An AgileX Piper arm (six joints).
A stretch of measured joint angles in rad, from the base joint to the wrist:
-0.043, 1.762, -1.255, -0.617, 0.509, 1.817
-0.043, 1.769, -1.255, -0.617, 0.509, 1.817
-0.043, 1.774, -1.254, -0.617, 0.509, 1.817
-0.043, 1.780, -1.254, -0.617, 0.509, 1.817
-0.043, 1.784, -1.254, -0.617, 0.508, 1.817
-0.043, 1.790, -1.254, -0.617, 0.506, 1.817
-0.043, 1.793, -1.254, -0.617, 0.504, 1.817
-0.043, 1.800, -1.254, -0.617, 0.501, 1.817
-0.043, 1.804, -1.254, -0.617, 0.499, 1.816
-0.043, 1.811, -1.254, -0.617, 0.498, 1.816
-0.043, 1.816, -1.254, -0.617, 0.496, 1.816
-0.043, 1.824, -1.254, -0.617, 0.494, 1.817
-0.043, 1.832, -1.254, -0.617, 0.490, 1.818
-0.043, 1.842, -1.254, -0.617, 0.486, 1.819
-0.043, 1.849, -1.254, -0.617, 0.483, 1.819
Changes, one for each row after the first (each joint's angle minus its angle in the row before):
0.000, 0.007, 0.000, 0.000, 0.000, 0.000
0.000, 0.005, 0.001, 0.000, 0.000, 0.000
0.000, 0.006, 0.000, 0.000, 0.000, 0.000
0.000, 0.004, 0.000, 0.000, -0.001, 0.000
0.000, 0.006, 0.000, 0.000, -0.002, 0.000
0.000, 0.003, 0.000, 0.000, -0.002, 0.000
0.000, 0.007, 0.000, 0.000, -0.003, 0.000
0.000, 0.004, 0.000, 0.000, -0.002, -0.001
0.000, 0.007, 0.000, 0.000, -0.001, 0.000
0.000, 0.005, 0.000, 0.000, -0.002, 0.000
0.000, 0.008, 0.000, 0.000, -0.002, 0.001
0.000, 0.008, 0.000, 0.000, -0.004, 0.001
0.000, 0.010, 0.000, 0.000, -0.004, 0.001
0.000, 0.007, 0.000, 0.000, -0.003, 0.000

